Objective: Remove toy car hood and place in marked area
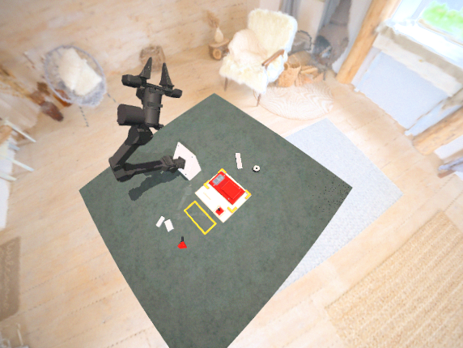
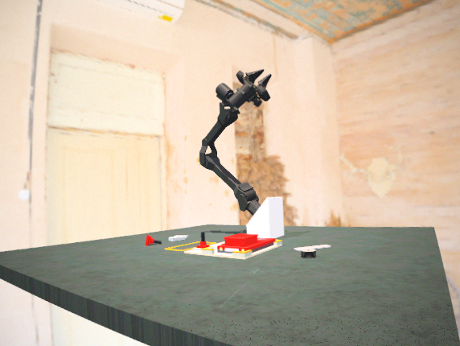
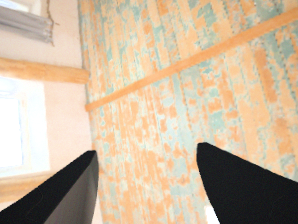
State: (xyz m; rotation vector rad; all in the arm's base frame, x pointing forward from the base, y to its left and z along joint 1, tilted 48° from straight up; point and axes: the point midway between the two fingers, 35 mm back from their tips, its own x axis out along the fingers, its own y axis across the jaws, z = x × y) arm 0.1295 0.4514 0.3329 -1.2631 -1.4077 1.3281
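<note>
Now: the red hood 650 mm below my gripper tip, 280 mm ahead of it and 30 mm to the right of it. From my gripper tip the other things lie so: black wheel (680 mm below, 310 mm ahead, 190 mm to the left); white strip (690 mm below, 180 mm to the left, 180 mm ahead).
</note>
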